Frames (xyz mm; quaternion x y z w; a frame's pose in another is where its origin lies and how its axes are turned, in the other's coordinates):
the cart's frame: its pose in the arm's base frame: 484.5 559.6 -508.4 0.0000 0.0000 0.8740 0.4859
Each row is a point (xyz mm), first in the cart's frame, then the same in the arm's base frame.
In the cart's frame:
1: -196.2 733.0 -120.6
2: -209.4 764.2 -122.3
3: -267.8 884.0 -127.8
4: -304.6 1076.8 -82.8
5: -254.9 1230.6 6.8
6: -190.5 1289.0 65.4
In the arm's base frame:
1: -34.5 6.1 -629.0
2: -54.1 -21.6 -630.7
3: -125.0 -134.4 -636.2
4: -269.3 -267.4 -591.2
5: -426.2 -306.4 -501.6
6: -509.8 -282.5 -443.0

